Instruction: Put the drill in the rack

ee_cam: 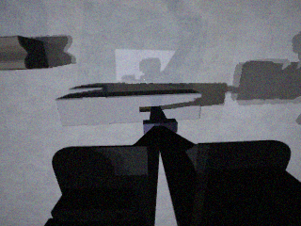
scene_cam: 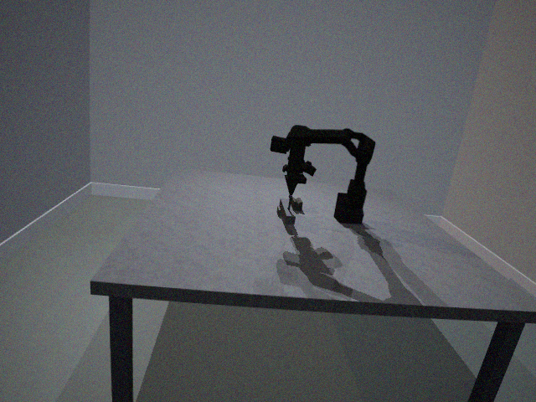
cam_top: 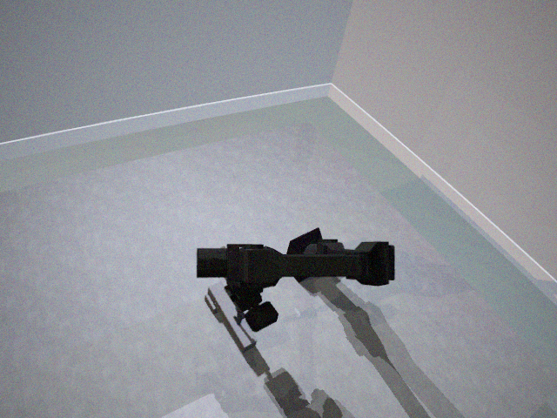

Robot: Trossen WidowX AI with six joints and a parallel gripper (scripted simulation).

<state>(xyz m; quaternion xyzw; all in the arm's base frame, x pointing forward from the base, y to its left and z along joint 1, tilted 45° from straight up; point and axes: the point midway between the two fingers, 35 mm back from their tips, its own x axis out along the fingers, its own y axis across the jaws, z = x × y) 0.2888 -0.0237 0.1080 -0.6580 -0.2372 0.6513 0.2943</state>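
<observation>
My gripper tip is 4 cm above the key. Also, from my gripper tip: rack 9 cm behind, 20 cm to the right, 10 cm below; then drill 6 cm to the right, 8 cm below; then grey fixture 4 cm to the right, 9 cm below.
</observation>
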